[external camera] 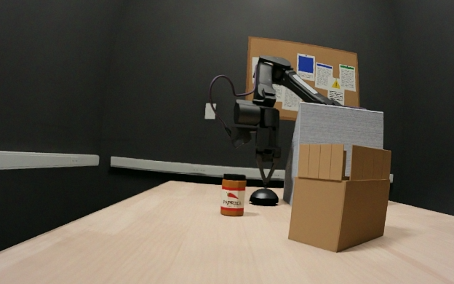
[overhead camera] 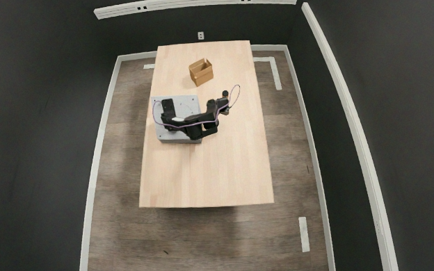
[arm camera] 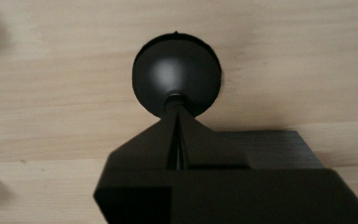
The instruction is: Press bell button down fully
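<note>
The round button lies 20 mm below my hand. Round my hand: paprika jar 190 mm to the left, 100 mm ahead, 30 mm below; then bell 30 mm below.
</note>
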